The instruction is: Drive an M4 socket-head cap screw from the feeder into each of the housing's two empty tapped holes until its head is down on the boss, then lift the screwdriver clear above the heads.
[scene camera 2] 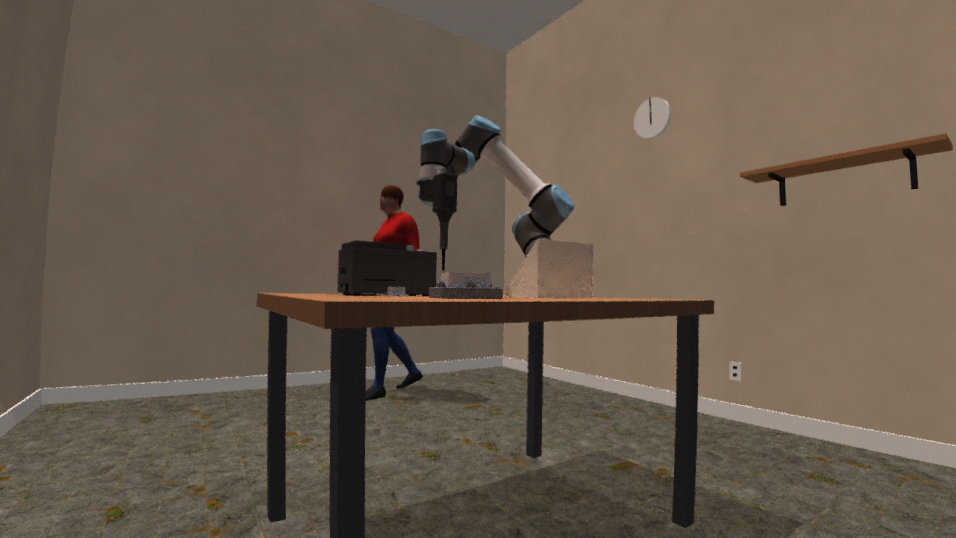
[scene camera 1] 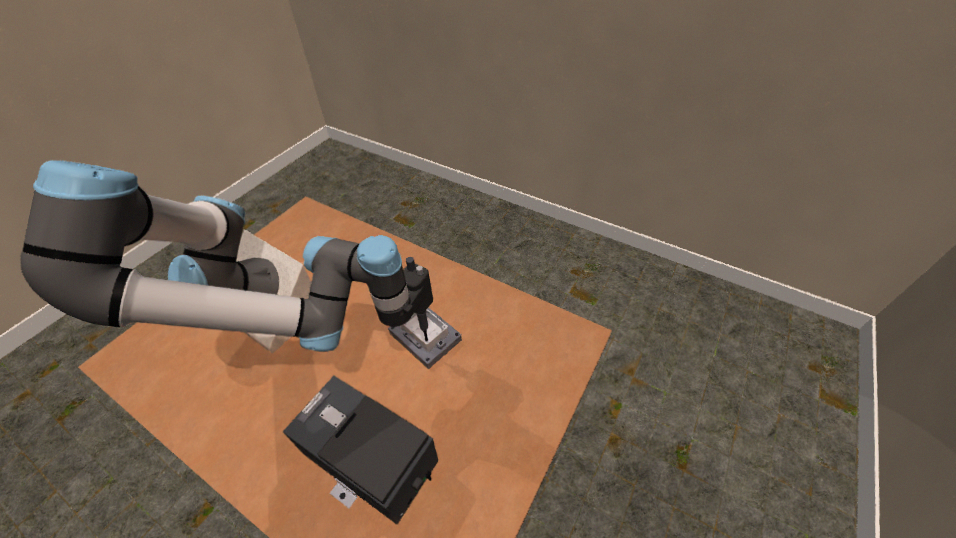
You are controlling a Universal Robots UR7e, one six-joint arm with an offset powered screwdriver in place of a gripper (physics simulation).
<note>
I see a dark fixture plate (scene camera 1: 435, 354) and a black screw feeder (scene camera 1: 312, 435).
The dark fixture plate also shows in scene camera 2 (scene camera 2: 434, 292). The black screw feeder is seen too in scene camera 2 (scene camera 2: 415, 273).
</note>
